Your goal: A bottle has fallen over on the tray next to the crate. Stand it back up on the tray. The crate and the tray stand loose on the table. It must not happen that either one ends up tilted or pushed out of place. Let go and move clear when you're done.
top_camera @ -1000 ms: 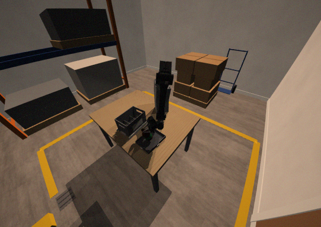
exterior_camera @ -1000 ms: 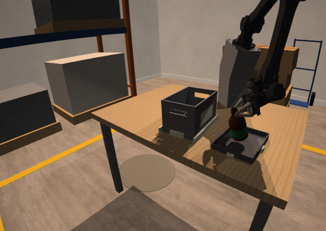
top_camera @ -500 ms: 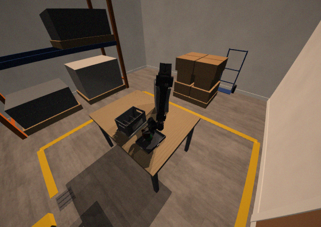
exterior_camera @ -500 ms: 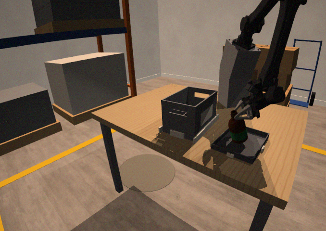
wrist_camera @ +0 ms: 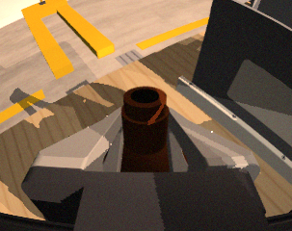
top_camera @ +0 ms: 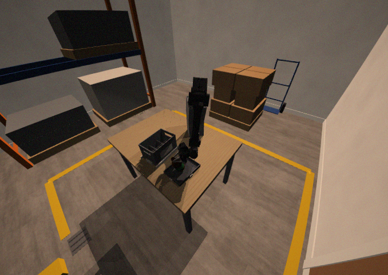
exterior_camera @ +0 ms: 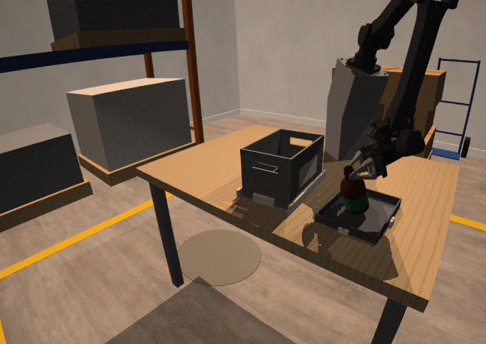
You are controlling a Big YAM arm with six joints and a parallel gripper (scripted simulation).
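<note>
Right now my hand is 20 mm past the brown bottle, 10 mm to the right of it and 50 mm above it. The rest, counted from my hand: tray (50 mm behind, 30 mm to the left, 130 mm below); dark crate (10 mm behind, 260 mm to the right, 60 mm below).
</note>
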